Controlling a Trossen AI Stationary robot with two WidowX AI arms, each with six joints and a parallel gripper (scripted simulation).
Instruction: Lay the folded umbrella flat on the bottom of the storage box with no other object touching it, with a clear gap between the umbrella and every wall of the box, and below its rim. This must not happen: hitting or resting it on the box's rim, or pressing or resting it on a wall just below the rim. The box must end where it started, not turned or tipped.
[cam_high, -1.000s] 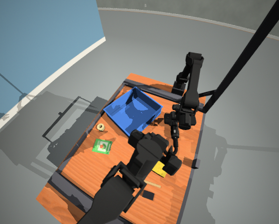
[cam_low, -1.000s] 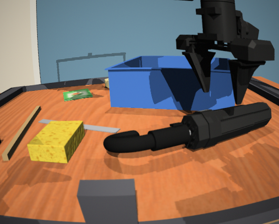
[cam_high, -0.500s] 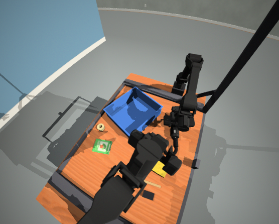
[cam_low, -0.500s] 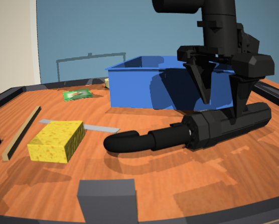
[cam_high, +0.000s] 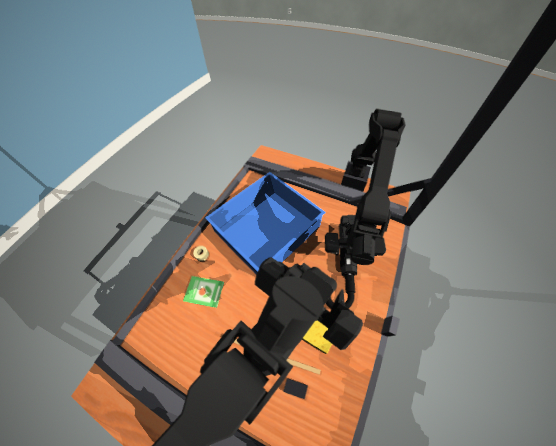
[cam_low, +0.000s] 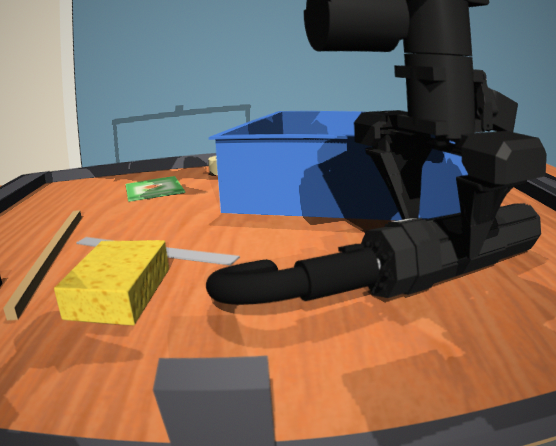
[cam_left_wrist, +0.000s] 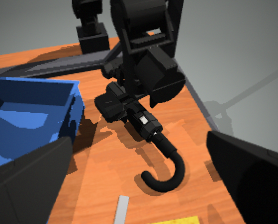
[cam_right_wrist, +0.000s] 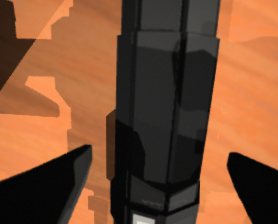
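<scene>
Now: the folded black umbrella 50 mm below my right hand, 30 mm to the left of it and 10 mm ahead of it. Round my right hand: grey strip: 280 mm to the left, 90 mm ahead, 70 mm below; blue storage box: 310 mm ahead, 30 mm to the left, 20 mm below; wooden stick: 400 mm to the left, 80 mm ahead, 60 mm below.
</scene>
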